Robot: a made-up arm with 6 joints. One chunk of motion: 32 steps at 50 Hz.
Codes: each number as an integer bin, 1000 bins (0 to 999) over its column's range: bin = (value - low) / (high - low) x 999, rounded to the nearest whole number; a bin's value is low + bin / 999 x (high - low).
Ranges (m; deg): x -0.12..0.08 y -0.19..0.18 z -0.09..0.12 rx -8..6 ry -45..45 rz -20..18
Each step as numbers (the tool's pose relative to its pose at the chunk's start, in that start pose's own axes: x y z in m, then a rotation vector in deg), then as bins.
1 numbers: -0.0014 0.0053 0.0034 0.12 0.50 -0.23
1 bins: 592 527 444 579 505 520
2 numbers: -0.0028 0.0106 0.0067 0.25 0.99 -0.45
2 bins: 585 542 460 589 510 514
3 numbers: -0.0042 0.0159 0.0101 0.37 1.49 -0.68
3 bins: 578 556 476 597 516 508
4 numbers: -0.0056 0.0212 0.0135 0.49 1.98 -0.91
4 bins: 571 570 492 606 521 502
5 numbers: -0.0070 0.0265 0.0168 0.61 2.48 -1.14
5 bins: 564 585 508 614 527 496
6 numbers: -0.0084 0.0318 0.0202 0.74 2.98 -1.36
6 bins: 557 599 524 624 533 490
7 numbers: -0.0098 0.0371 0.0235 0.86 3.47 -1.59
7 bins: 550 613 540 632 538 484
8 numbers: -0.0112 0.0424 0.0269 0.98 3.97 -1.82
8 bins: 543 627 556 641 544 478
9 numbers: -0.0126 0.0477 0.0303 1.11 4.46 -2.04
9 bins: 536 642 572 650 549 472
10 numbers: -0.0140 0.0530 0.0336 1.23 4.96 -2.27
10 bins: 529 656 588 659 555 466
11 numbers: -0.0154 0.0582 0.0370 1.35 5.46 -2.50
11 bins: 522 670 604 667 560 460
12 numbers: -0.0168 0.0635 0.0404 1.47 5.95 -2.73
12 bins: 515 684 620 676 566 454
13 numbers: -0.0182 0.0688 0.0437 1.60 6.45 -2.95
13 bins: 508 699 636 685 571 448
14 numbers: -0.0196 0.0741 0.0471 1.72 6.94 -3.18
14 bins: 501 713 652 694 577 442
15 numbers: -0.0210 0.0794 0.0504 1.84 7.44 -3.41
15 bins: 495 727 668 702 582 436
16 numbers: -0.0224 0.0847 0.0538 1.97 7.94 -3.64
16 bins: 488 742 684 711 588 430
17 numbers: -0.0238 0.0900 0.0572 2.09 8.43 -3.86
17 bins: 481 756 700 720 593 424
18 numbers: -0.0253 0.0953 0.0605 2.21 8.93 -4.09
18 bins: 473 770 716 729 599 418
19 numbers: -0.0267 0.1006 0.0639 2.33 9.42 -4.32
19 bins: 466 785 732 737 604 412
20 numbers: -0.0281 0.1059 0.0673 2.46 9.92 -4.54
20 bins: 459 799 748 746 610 406
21 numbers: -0.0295 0.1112 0.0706 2.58 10.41 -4.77
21 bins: 452 813 764 755 615 400
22 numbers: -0.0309 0.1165 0.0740 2.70 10.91 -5.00
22 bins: 445 828 780 764 621 394
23 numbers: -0.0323 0.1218 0.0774 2.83 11.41 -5.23
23 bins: 438 842 796 773 626 388
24 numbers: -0.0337 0.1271 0.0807 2.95 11.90 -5.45
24 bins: 431 856 812 781 632 383
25 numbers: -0.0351 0.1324 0.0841 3.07 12.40 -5.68
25 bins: 424 870 828 790 637 376
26 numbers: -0.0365 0.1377 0.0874 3.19 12.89 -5.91
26 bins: 417 885 844 798 643 370
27 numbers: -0.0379 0.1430 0.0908 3.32 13.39 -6.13
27 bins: 410 899 860 808 648 365
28 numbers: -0.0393 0.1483 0.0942 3.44 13.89 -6.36
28 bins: 403 913 876 816 654 359
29 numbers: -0.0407 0.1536 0.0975 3.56 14.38 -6.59
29 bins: 396 928 892 825 659 353
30 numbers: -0.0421 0.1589 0.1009 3.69 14.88 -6.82
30 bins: 389 942 908 834 665 346
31 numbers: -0.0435 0.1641 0.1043 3.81 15.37 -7.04
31 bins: 382 956 924 843 670 341
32 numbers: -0.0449 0.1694 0.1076 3.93 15.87 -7.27
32 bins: 375 970 940 851 676 335
